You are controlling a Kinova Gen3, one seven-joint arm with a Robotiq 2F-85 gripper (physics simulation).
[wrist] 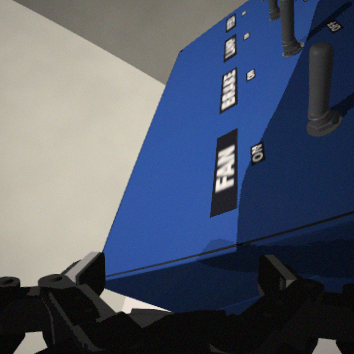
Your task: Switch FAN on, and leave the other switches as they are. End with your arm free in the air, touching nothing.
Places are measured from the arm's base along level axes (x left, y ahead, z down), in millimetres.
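Pixels of known places: gripper, fingertip midpoint: (180,270).
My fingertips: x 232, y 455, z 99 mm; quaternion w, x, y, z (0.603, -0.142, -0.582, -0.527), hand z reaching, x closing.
Observation:
For each thing: its top centre in the pictures, then the offset to it from my fingertips. "spot": a spot on its surface instead.
- FAN switch at a spot on its surface: (320,85) spot: dx -95, dy -80, dz +15 mm
- FAN label at its top centre: (221,164) dx -83, dy +4, dz +12 mm
- BRAKE lever at its top centre: (270,8) dx -217, dy -52, dz -1 mm
- BRAKE label at its top centre: (225,85) dx -200, dy +29, dz +12 mm
- LAMP label at its top centre: (227,45) dx -317, dy +54, dz +12 mm
The FAN switch (320,85) is a dark grey lever at the upper right, on the blue box's panel. Its base nut shows below it. The FAN label (225,172) and the ON label (257,153) lie to its left; its OFF label does not show. Which way the lever leans is hard to tell. My gripper (180,270) is open and empty at the bottom of the view, with the box's near edge showing between and beyond its fingertips. The FAN lever is above and to the right of the right fingertip in the view, apart from it.
The blue box (175,175) fills the middle and right. The BRAKE lever (288,25) and another lever (273,9) stand farther along the row, beyond the FAN lever. The BRAKE label (228,90) and LAMP label (230,47) show left of them. A dark shadow covers the panel's right part.

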